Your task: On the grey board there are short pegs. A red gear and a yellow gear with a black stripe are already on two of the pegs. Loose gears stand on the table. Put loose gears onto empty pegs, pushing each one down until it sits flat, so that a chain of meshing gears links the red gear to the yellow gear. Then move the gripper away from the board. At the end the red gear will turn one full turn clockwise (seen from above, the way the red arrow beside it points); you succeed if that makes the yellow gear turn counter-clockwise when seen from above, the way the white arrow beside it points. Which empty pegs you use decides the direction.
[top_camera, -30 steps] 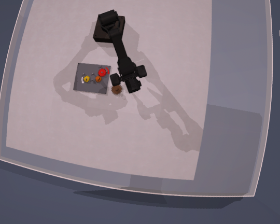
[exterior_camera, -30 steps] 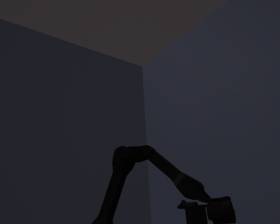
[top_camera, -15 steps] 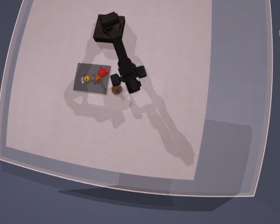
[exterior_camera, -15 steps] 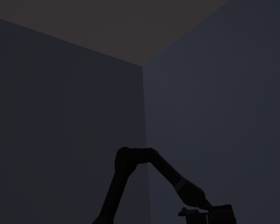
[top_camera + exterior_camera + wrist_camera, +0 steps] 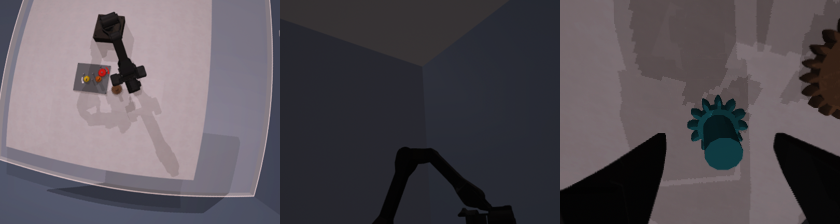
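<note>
Right now my gripper tip is 18 cm to the left of the orange gear and 1 cm short of it. Round my gripper tip: teal gear 1 cm below; red arrow 13 cm to the right, 4 cm behind, 2 cm below; brown gear 7 cm to the right, 7 cm ahead, 1 cm below.
</note>
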